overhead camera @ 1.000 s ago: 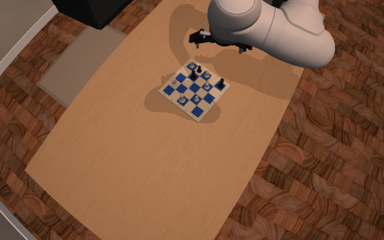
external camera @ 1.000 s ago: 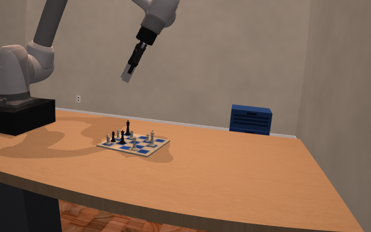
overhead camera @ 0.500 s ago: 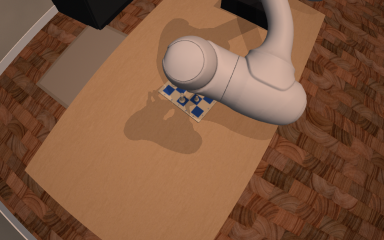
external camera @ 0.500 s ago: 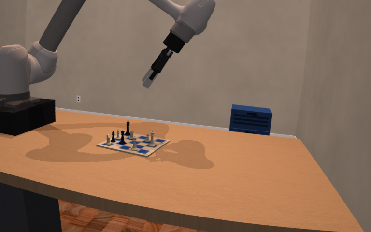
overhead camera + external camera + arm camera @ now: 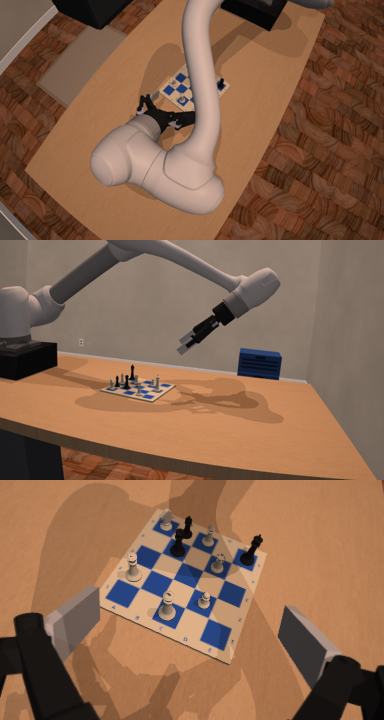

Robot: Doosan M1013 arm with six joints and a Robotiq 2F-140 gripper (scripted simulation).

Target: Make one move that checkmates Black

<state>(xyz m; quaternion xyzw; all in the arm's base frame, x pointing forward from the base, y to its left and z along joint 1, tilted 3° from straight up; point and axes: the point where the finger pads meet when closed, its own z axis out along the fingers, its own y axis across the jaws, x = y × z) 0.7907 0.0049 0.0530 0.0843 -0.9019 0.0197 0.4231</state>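
The white king lies 140 mm below my hand, 80 mm behind it and 30 mm to the right of it. Round my hand: chessboard: 180 mm below, 150 mm behind, 20 mm to the right; white pawn: 160 mm below, 110 mm behind, 20 mm to the left.
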